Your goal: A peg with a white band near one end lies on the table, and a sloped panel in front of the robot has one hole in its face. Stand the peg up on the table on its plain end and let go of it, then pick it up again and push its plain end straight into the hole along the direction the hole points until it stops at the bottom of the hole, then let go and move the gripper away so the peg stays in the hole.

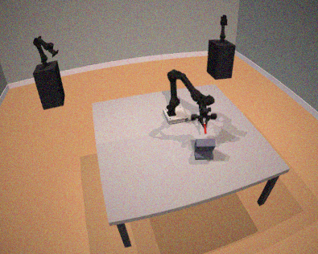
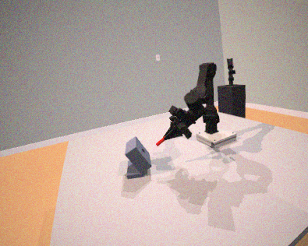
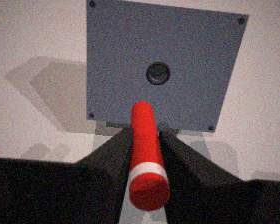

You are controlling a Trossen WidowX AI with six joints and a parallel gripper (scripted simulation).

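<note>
My gripper tip is now 11 cm short of the grey sloped panel, 5 cm to the left of it and 6 cm above it. The rest, counted from my gripper tip: red peg: 1 cm behind, 1 cm above.
</note>
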